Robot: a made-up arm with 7 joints. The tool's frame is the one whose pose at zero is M. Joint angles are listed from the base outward.
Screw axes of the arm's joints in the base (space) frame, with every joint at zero. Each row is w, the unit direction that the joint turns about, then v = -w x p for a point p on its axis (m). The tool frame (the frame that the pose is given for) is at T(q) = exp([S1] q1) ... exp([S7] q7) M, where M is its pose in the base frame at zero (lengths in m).
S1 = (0, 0, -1, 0, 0, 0)
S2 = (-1, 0, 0, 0, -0.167, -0.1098)
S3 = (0, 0, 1, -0.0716, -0.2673, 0)
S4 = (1, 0, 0, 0, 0.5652, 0.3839)
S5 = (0, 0, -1, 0.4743, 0.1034, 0)
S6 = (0, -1, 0, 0.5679, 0, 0.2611)
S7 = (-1, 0, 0, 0, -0.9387, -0.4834)
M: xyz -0.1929 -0.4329 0.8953 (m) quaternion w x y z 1 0 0 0
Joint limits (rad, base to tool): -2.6..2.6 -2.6..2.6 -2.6..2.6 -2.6..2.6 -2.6..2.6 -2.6..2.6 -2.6..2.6
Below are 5 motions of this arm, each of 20 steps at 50 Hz.
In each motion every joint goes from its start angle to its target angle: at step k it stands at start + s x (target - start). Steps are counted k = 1, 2, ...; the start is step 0. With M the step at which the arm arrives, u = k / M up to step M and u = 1 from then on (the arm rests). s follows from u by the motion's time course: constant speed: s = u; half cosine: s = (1 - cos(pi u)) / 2; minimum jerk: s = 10 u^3 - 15 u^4 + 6 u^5.
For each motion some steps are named. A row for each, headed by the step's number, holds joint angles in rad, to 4 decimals.
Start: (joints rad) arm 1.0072 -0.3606 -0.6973 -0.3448 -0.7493 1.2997 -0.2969
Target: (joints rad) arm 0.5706 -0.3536 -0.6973 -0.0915 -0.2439 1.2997 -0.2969
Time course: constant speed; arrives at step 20
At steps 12, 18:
12: 0.7452 -0.3564 -0.6973 -0.1928 -0.4461 1.2997 -0.2969
18: 0.6143 -0.3543 -0.6973 -0.1168 -0.2944 1.2997 -0.2969

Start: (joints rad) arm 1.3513 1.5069 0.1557 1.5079 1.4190 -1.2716 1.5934
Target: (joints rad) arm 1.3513 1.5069 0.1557 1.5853 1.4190 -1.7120 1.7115
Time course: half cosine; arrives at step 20
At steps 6, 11, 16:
6: 1.3513 1.5069 0.1557 1.5239 1.4190 -1.3624 1.6177
11: 1.3513 1.5069 0.1557 1.5527 1.4190 -1.5262 1.6617
16: 1.3513 1.5069 0.1557 1.5779 1.4190 -1.6699 1.7002

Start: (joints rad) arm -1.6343 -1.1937 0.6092 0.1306 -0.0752 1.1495 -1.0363
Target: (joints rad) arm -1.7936 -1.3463 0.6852 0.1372 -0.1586 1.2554 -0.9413
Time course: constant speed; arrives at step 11
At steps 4, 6, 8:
4: -1.6922 -1.2492 0.6368 0.1330 -0.1055 1.1880 -1.0018
6: -1.7212 -1.2769 0.6507 0.1342 -0.1207 1.2073 -0.9845
8: -1.7502 -1.3047 0.6645 0.1354 -0.1359 1.2265 -0.9672

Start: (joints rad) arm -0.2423 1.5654 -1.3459 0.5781 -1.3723 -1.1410 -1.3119
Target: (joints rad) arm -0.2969 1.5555 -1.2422 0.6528 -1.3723 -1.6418 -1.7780
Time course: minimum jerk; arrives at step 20
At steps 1, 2, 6, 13, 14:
1: -0.2424 1.5654 -1.3458 0.5782 -1.3723 -1.1416 -1.3124
2: -0.2428 1.5653 -1.3450 0.5787 -1.3723 -1.1453 -1.3159
6: -0.2512 1.5638 -1.3290 0.5903 -1.3723 -1.2227 -1.3879
13: -0.2841 1.5578 -1.2666 0.6352 -1.3723 -1.5240 -1.6684
14: -0.2880 1.5571 -1.2591 0.6406 -1.3723 -1.5601 -1.7020

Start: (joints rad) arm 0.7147 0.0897 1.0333 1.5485 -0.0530 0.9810 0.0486
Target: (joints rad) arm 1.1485 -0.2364 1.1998 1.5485 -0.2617 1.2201 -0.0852
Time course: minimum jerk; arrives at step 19
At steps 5, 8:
5: 0.7658 0.0513 1.0529 1.5485 -0.0776 1.0092 0.0328
8: 0.8684 -0.0259 1.0923 1.5485 -0.1270 1.0657 0.0012

